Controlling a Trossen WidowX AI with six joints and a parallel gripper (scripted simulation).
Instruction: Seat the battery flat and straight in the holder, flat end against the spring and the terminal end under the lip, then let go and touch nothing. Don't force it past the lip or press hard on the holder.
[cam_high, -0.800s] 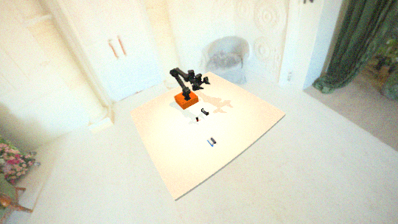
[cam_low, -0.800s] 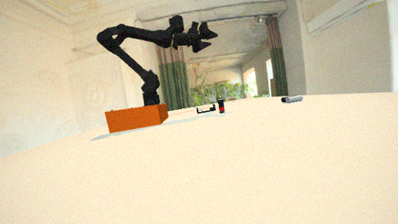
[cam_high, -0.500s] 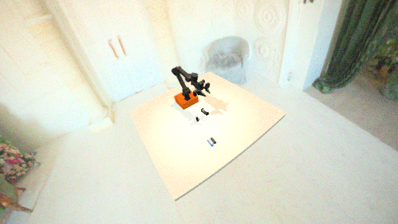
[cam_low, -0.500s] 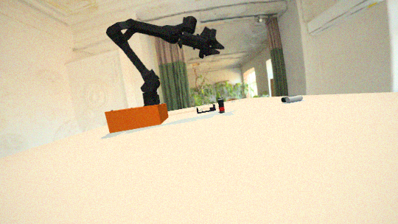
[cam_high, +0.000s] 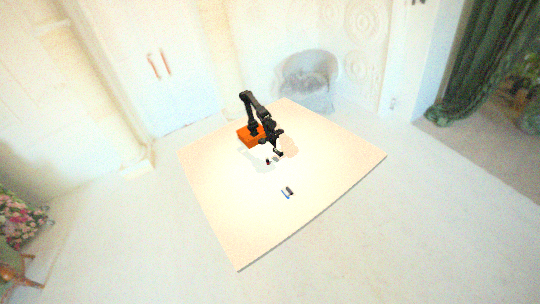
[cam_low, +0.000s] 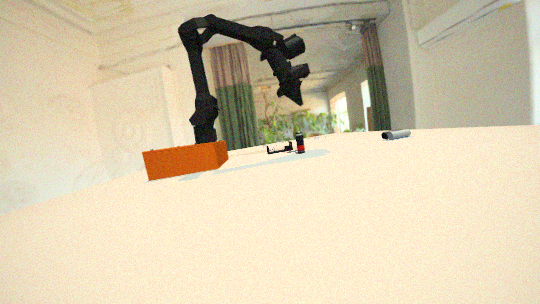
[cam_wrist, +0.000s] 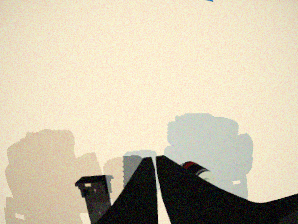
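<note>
My gripper tip is now 120 mm above the battery, 50 mm to the left of it and 50 mm past it.
</note>
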